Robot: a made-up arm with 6 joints. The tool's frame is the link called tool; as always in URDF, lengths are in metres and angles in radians.
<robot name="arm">
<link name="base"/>
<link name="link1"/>
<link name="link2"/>
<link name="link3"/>
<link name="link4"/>
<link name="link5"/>
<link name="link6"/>
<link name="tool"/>
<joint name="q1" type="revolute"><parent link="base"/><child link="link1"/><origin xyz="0.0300 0.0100 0.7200"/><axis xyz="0 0 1"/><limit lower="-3.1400" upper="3.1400" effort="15" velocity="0.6"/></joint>
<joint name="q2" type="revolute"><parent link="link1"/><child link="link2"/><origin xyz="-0.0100 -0.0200 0.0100" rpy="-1.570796 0.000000 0.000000"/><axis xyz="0 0 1"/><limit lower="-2.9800" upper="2.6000" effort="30" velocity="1.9"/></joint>
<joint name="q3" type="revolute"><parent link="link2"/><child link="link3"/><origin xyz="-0.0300 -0.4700 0.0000" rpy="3.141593 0.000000 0.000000"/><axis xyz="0 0 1"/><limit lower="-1.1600" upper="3.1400" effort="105" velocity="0.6"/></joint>
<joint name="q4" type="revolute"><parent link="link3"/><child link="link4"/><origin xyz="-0.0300 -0.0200 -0.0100" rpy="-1.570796 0.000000 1.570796"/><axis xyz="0 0 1"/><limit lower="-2.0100" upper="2.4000" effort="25" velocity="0.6"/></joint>
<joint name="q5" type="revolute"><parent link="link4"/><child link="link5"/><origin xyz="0.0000 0.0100 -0.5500" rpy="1.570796 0.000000 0.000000"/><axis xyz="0 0 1"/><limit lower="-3.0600" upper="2.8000" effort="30" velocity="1.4"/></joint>
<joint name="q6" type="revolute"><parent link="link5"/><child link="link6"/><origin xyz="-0.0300 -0.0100 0.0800" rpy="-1.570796 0.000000 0.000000"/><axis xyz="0 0 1"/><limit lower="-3.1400" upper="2.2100" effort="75" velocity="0.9"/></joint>
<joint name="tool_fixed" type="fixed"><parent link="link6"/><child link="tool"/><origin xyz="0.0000 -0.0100 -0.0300" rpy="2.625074 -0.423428 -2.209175"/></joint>
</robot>
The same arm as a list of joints. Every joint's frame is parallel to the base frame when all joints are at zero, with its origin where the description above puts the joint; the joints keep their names.
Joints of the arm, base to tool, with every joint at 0 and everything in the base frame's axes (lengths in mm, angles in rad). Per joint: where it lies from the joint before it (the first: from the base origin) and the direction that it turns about. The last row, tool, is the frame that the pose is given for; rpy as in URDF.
q1: axis +z xyz 30 10 720
q2: axis +y xyz -10 -20 10
q3: axis -y xyz -30 0 470
q4: axis -x xyz -30 10 -20
q5: axis -y xyz 550 10 0
q6: axis -x xyz 10 -80 -30
tool: xyz 30 -10 0 rpy -2.3833 0.5743 -2.0822
Joint limits (rad, base to tool): -3.14..3.14 -2.98..2.6 -1.16..3.14 -2.01..2.4 -3.06..2.8 -3.14..2.21

